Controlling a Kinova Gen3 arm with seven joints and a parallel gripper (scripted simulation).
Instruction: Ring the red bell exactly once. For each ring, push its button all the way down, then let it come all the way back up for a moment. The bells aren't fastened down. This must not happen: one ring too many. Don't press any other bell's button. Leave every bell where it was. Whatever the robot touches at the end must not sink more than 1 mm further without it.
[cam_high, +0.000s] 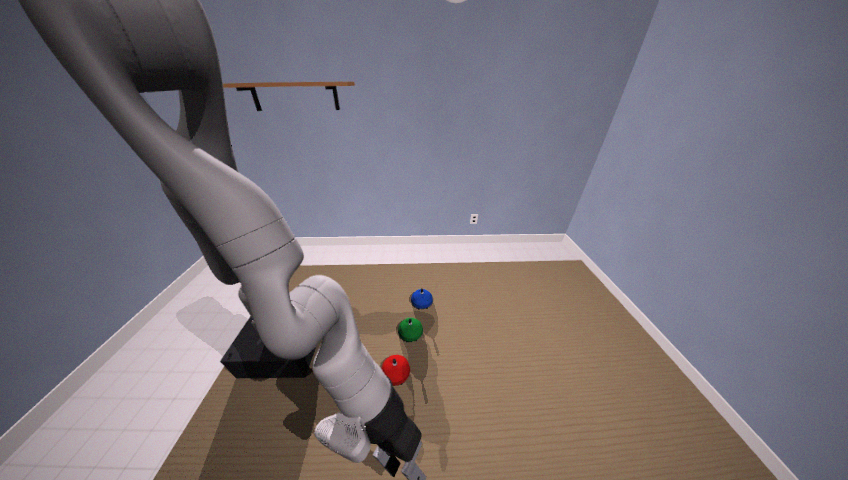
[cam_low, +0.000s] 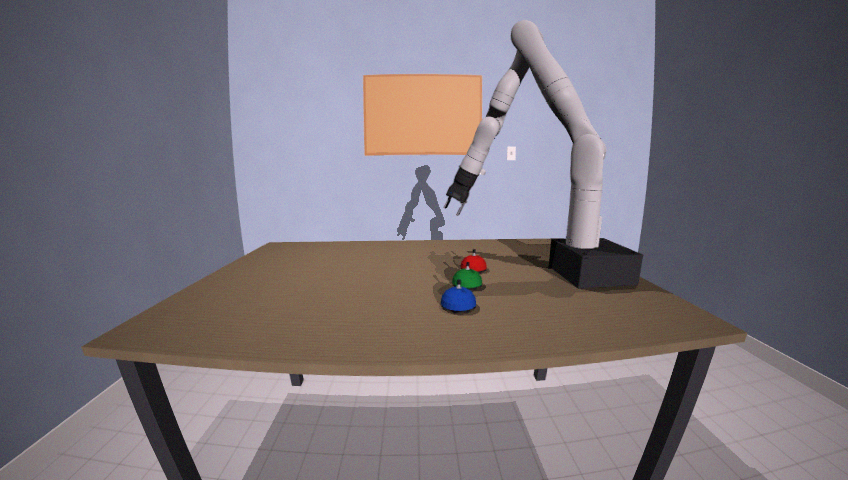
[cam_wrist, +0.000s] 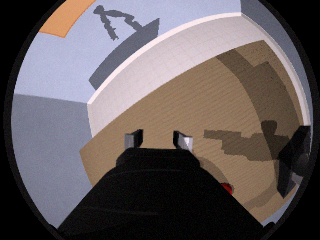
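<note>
Now: the red bell 30 mm behind my hand, 250 mm to the left of it and 130 mm below it. Also, from my hand: blue bell (60 mm ahead, 510 mm to the left, 130 mm below); then green bell (10 mm ahead, 380 mm to the left, 130 mm below).
</note>
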